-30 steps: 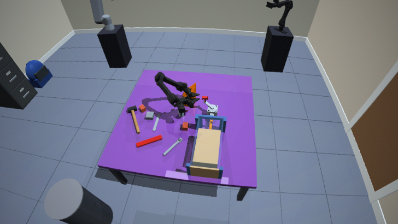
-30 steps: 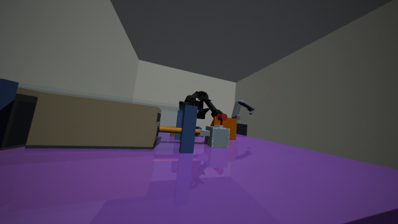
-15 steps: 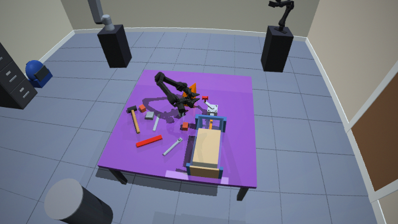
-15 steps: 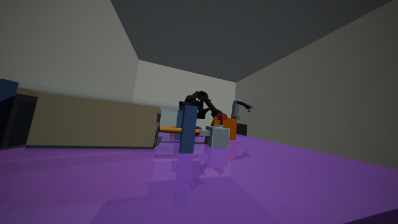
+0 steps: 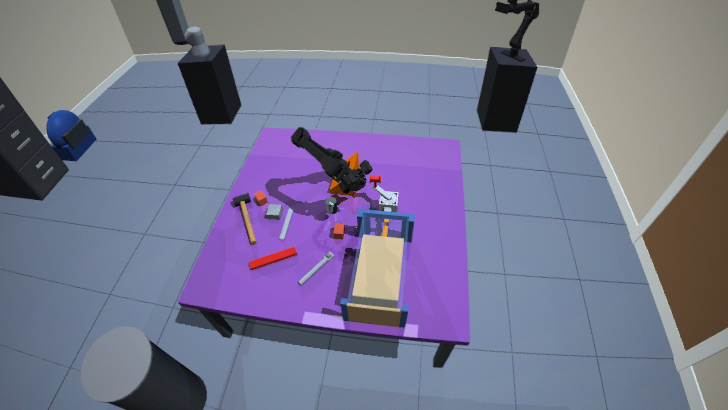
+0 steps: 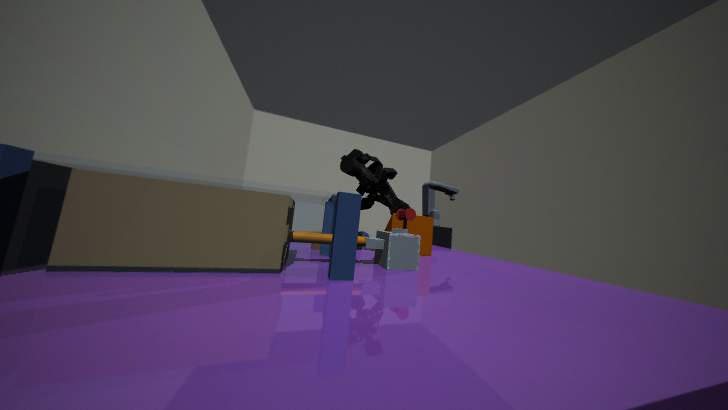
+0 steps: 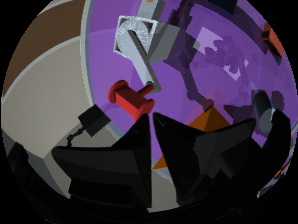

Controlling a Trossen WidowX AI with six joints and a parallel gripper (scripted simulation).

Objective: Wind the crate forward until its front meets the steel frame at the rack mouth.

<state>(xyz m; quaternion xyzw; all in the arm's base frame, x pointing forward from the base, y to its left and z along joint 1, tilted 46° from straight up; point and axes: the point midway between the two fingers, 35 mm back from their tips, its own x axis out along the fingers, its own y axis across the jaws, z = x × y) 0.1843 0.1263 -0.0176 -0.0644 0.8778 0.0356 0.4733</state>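
Right now the red knob is 3 cm behind my gripper tip, 5 cm to the left of it and 4 cm below it. The rest, counted from my gripper tip: grey bar: 16 cm ahead, 40 cm to the right, 17 cm below; then grey winch: 2 cm ahead, 11 cm to the left, 14 cm below; then winch handle: 1 cm behind, 7 cm to the left, 7 cm below.
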